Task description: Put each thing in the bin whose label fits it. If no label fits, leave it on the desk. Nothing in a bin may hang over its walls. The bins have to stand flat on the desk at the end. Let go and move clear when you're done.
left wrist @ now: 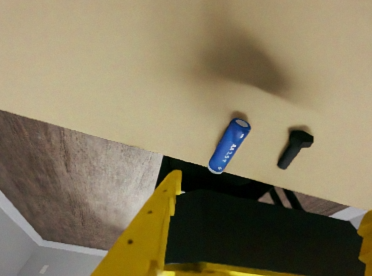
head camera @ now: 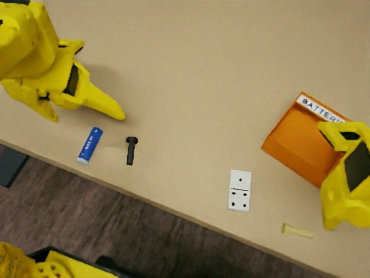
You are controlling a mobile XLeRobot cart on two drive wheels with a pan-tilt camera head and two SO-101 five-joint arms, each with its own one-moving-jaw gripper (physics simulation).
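Frame: origin at the left arm's base, x back, y up, z left, level; metres.
Seen in the pictures: left end effector, tool point: [left wrist: 181, 179] [head camera: 57, 119]; right end effector, tool point: [head camera: 330, 224].
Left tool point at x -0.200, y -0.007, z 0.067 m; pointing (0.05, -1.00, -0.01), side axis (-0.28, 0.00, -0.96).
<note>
A point is followed by its place in that frame.
A blue battery [head camera: 90, 146] {y -0.042, x -0.194, z 0.028 m} [left wrist: 230, 145] {y -0.041, x -0.205, z 0.034 m} lies near the desk's front edge. A black bolt [head camera: 131, 150] {y -0.046, x -0.208, z -0.021 m} [left wrist: 295, 148] {y -0.046, x -0.215, z -0.016 m} lies to its right. A white domino [head camera: 239, 190] {y -0.048, x -0.207, z -0.166 m} lies farther right. A pale yellow screw-like piece [head camera: 297, 230] {y -0.045, x -0.183, z -0.243 m} lies near the edge at the lower right. An orange bin [head camera: 290, 162] {y -0.040, x -0.262, z -0.215 m} has a white label reading "BATTERI…", its end hidden by my right gripper. My left gripper [head camera: 89, 119] [left wrist: 270, 197] is open and empty, above the desk behind the battery. My right gripper [head camera: 325, 176] is open and empty, over the bin's right part, which it hides.
The desk's front edge [head camera: 150, 201] {y -0.060, x -0.159, z -0.067 m} slants down to the right, with a dark wood floor [head camera: 165, 235] {y -0.775, x -0.247, z -0.035 m} below. Yellow and black parts of the cart [head camera: 70, 265] show at the bottom left. A dark object [head camera: 11, 165] {y -0.750, x -0.279, z 0.516 m} stands below the edge at the far left.
</note>
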